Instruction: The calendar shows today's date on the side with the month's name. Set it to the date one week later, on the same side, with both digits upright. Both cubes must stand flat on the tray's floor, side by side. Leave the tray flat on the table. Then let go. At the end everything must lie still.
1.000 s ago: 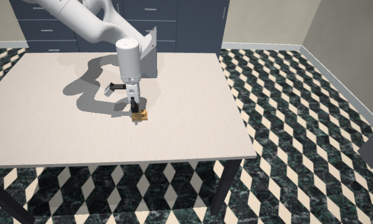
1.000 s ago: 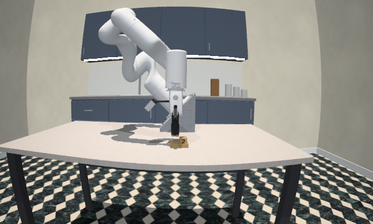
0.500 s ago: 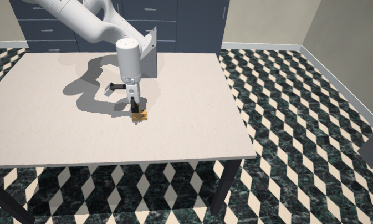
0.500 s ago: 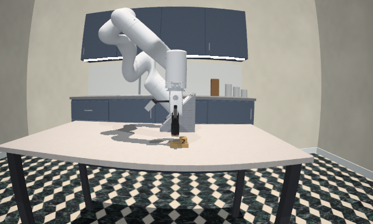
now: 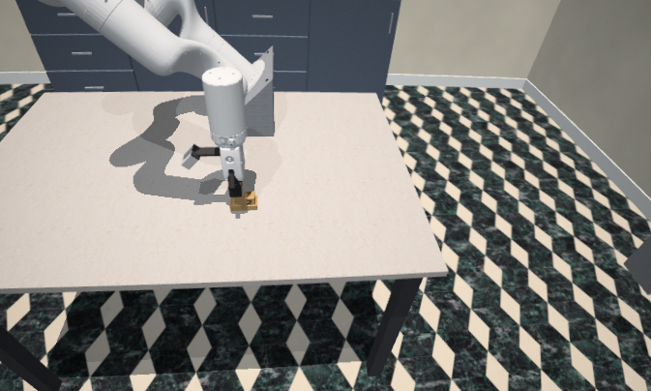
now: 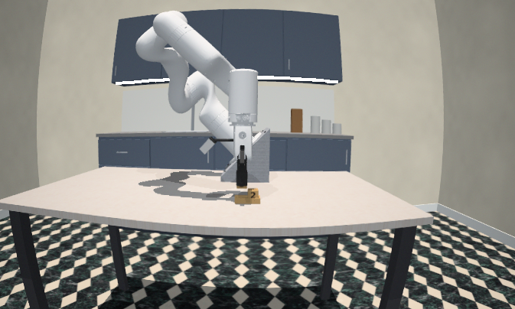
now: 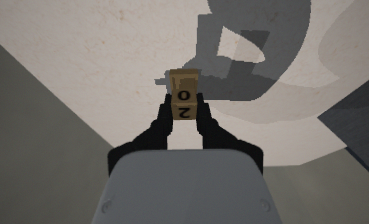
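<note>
Right now my hand is 6 cm above the wooden tray and 2 cm to the right of it.
</note>
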